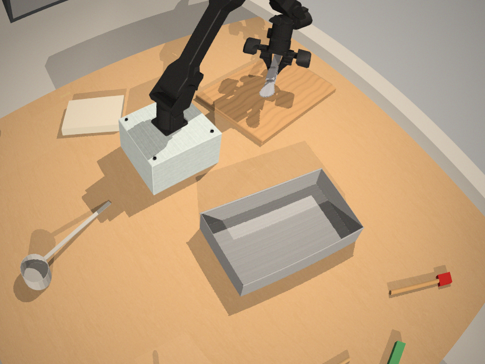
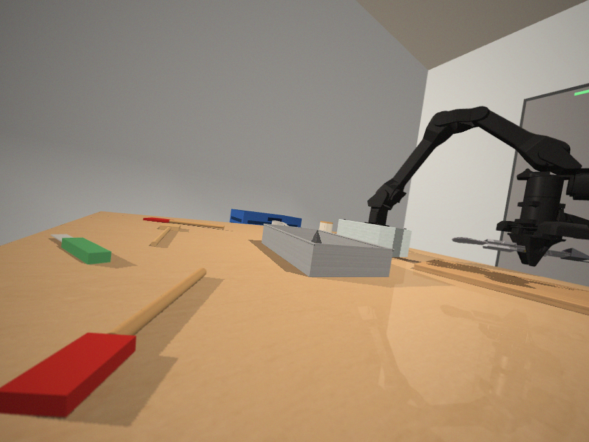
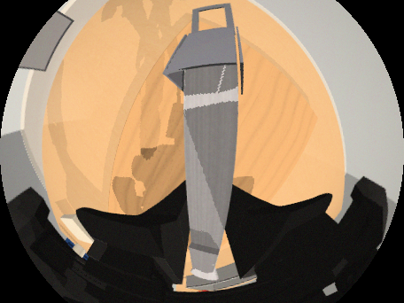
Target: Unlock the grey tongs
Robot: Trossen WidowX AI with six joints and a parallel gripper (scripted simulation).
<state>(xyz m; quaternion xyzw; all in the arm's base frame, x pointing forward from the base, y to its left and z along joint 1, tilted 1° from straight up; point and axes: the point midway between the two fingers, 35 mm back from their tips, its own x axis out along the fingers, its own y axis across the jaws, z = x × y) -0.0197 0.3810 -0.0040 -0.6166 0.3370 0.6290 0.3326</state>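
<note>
My gripper tip is now 5 cm above the wooden board, 2 cm to the left of it and 2 cm short of it. From my gripper tip the other things lie so: beige slab: 48 cm to the right, 23 cm behind, 4 cm below; grey roasting tin: 36 cm ahead, 34 cm to the right, 3 cm below.
</note>
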